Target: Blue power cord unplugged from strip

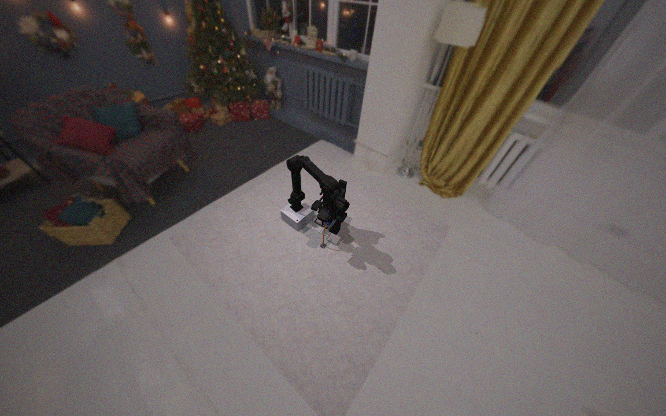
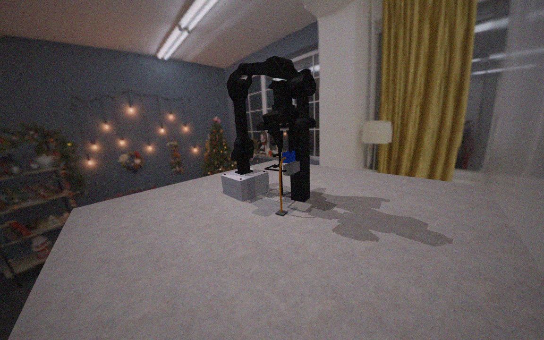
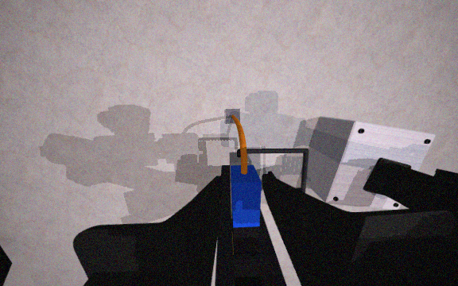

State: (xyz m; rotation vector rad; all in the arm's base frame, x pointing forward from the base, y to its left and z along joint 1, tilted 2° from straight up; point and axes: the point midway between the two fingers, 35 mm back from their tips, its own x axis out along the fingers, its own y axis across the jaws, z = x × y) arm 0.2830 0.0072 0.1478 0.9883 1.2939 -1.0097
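My gripper tip is 20 mm past the blue plug, 40 mm to the right of it and 10 mm above it. From my gripper tip the other things lie so: dark anchor 10 mm ahead, 30 mm to the right, 200 mm below.
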